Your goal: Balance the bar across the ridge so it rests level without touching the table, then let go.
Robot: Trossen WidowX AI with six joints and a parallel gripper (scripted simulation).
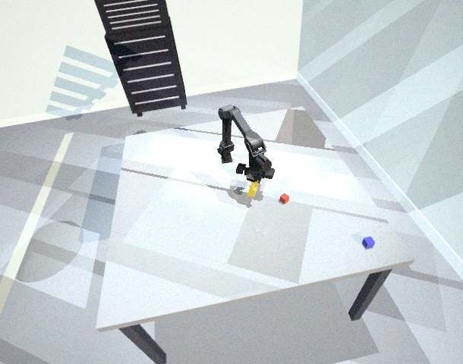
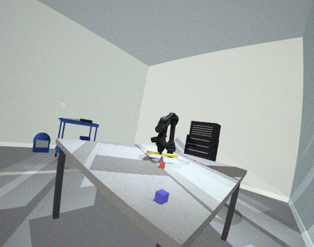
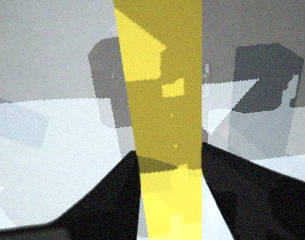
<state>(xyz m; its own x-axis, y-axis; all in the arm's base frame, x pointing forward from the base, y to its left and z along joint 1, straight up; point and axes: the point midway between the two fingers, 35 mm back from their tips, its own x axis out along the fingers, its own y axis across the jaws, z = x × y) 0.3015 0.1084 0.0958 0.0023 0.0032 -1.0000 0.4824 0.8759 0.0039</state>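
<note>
Now: the yellow bar 3 cm behind my gripper tip and 1 cm to the left of it. The rest, counted from my gripper tip: blue cube 44 cm ahead, 39 cm to the left, 4 cm below; then red cube 12 cm to the left, 11 cm ahead, 4 cm below.
</note>
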